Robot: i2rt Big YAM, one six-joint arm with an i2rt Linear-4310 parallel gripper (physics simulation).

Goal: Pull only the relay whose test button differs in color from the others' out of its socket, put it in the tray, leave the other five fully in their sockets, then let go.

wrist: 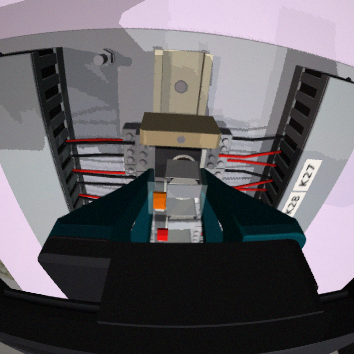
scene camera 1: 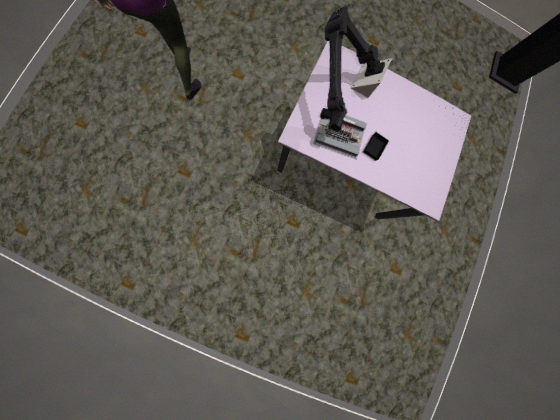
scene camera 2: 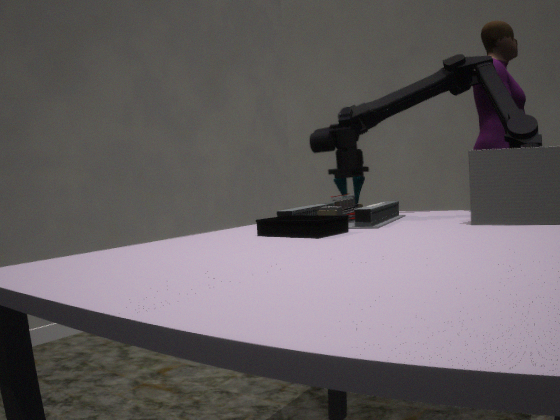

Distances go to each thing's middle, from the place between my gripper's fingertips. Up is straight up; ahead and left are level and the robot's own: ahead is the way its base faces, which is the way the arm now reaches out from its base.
I see my gripper 20 mm to the left of the tan end bracket (wrist: 156, 128) and 20 mm above it. The rest, counted from my hand: grey panel (wrist: 249, 81): 80 mm to the left, 40 mm below, 10 mm behind.
